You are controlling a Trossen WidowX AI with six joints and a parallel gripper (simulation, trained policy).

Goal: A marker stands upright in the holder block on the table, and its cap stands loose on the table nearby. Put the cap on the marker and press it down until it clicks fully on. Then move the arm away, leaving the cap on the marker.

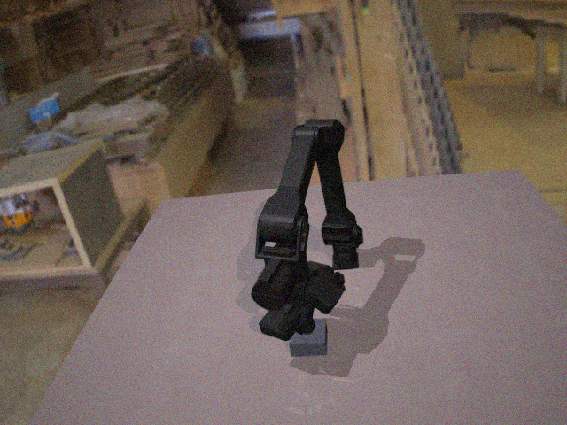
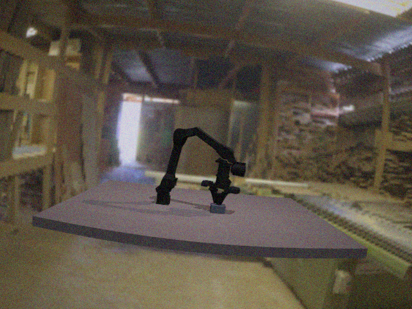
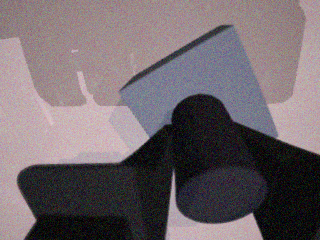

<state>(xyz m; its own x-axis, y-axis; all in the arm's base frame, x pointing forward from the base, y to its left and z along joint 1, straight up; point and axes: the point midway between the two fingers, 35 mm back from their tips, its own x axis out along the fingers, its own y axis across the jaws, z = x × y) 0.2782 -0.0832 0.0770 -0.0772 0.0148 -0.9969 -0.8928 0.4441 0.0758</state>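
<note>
My gripper tip is now 3 cm below the marker cap. Round my gripper tip: grey holder block: 1 cm to the left, 2 cm below.
</note>
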